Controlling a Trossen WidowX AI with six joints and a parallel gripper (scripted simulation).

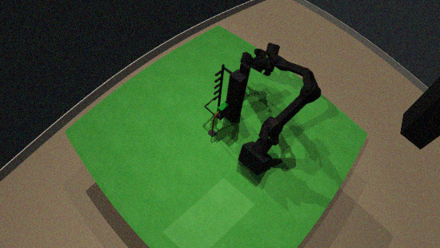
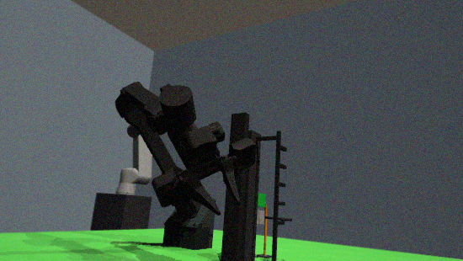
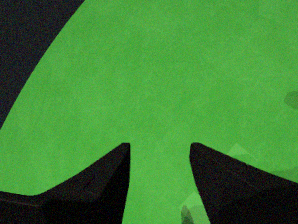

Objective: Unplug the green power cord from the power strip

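Now: gripper tip 32 cm to the right of the green plug, 8 cm past it and 3 cm below it.
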